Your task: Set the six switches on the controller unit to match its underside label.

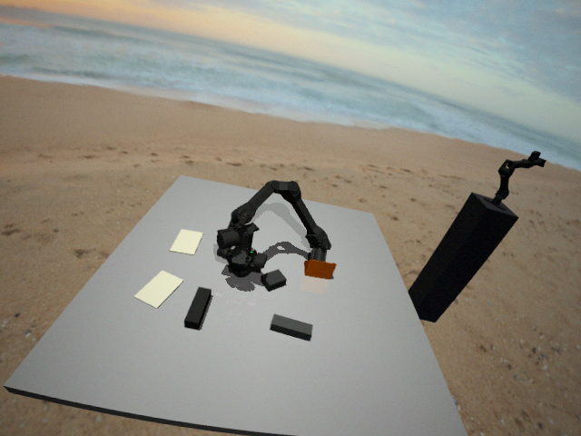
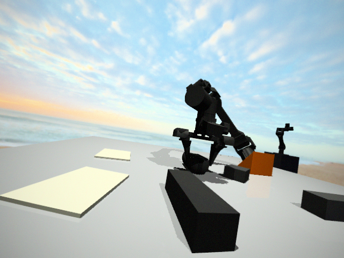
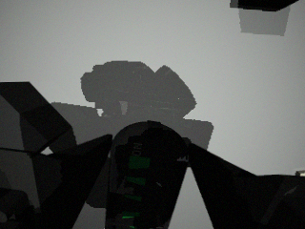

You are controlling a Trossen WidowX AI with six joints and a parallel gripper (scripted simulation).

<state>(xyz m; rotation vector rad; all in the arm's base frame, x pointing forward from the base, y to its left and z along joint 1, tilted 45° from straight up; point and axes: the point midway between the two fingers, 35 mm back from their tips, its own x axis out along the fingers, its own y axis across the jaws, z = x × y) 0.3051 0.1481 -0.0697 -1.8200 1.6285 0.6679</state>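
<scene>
The small dark block is 140 mm behind my gripper tip, 10 mm to the right of it and 10 mm below it. Also, from my gripper tip: long black block (210 mm to the left, 80 mm ahead, 10 mm below); then grey block (240 mm behind, 190 mm to the left, 10 mm below).
</scene>
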